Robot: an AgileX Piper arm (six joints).
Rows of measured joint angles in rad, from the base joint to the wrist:
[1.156, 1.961, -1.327, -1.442, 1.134, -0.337]
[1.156, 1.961, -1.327, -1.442, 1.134, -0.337]
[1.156, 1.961, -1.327, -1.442, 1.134, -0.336]
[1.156, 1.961, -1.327, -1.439, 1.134, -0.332]
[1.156, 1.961, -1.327, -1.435, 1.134, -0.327]
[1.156, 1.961, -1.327, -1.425, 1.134, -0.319]
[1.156, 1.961, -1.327, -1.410, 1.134, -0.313]
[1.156, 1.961, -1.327, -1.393, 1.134, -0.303]
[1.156, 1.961, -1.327, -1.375, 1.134, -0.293]
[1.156, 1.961, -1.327, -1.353, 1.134, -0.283]
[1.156, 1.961, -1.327, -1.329, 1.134, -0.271]
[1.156, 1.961, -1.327, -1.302, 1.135, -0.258]
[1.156, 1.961, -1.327, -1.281, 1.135, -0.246]
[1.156, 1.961, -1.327, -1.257, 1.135, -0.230]
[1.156, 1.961, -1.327, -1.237, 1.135, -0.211]
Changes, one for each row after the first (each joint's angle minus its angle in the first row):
[0.000, 0.000, 0.000, 0.000, 0.000, 0.000]
[0.000, 0.000, 0.000, 0.000, 0.000, 0.001]
[0.000, 0.000, 0.000, 0.003, 0.000, 0.005]
[0.000, 0.000, 0.000, 0.007, 0.000, 0.010]
[0.000, 0.000, 0.000, 0.017, 0.000, 0.018]
[0.000, 0.000, 0.000, 0.032, 0.000, 0.024]
[0.000, 0.000, 0.000, 0.049, 0.000, 0.034]
[0.000, 0.000, 0.000, 0.067, 0.000, 0.044]
[0.000, 0.000, 0.000, 0.089, 0.000, 0.054]
[0.000, 0.000, 0.000, 0.113, 0.000, 0.066]
[0.000, 0.000, 0.000, 0.140, 0.001, 0.079]
[0.000, 0.000, 0.000, 0.161, 0.001, 0.091]
[0.000, 0.000, 0.000, 0.185, 0.001, 0.107]
[0.000, 0.000, 0.000, 0.205, 0.001, 0.126]

